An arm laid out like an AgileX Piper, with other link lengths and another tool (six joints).
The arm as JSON. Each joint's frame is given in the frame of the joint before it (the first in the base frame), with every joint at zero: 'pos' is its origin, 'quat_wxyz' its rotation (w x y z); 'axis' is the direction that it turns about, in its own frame. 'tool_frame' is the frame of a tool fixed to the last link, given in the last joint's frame.
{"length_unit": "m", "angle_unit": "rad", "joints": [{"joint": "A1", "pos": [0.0, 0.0, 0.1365], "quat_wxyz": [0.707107, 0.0, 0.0, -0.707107], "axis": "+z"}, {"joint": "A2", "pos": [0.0, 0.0, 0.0], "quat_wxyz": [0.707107, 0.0, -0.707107, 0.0], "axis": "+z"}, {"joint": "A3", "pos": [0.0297, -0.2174, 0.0], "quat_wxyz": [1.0, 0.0, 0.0, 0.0], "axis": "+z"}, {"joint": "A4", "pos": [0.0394, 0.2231, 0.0], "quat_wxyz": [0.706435, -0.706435, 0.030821, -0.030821], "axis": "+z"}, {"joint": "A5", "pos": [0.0, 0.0, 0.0], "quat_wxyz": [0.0, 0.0, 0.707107, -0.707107], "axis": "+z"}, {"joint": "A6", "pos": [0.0, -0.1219, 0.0], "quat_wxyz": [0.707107, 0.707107, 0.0, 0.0], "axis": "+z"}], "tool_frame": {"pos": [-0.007, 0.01, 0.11], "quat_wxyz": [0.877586, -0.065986, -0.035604, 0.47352]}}
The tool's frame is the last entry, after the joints.
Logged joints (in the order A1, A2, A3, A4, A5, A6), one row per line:
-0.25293, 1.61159, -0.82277, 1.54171, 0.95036, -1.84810
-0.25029, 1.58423, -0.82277, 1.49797, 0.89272, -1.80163
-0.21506, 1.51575, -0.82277, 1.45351, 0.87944, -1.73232
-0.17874, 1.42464, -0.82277, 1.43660, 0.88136, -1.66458
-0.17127, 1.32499, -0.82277, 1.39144, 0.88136, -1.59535
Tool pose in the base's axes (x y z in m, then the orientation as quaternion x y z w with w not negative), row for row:
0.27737, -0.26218, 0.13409, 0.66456, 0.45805, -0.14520, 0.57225
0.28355, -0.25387, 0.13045, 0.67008, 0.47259, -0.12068, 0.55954
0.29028, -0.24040, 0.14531, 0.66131, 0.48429, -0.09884, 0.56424
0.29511, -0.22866, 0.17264, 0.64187, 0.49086, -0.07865, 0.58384
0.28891, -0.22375, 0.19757, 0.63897, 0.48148, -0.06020, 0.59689
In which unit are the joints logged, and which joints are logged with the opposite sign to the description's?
The joints are logged in radians. Opposite sign: A4, A6.
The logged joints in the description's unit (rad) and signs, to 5 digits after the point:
-0.25293, 1.61159, -0.82277, -1.54171, 0.95036, 1.84810
-0.25029, 1.58423, -0.82277, -1.49797, 0.89272, 1.80163
-0.21506, 1.51575, -0.82277, -1.45351, 0.87944, 1.73232
-0.17874, 1.42464, -0.82277, -1.43660, 0.88136, 1.66458
-0.17127, 1.32499, -0.82277, -1.39144, 0.88136, 1.59535

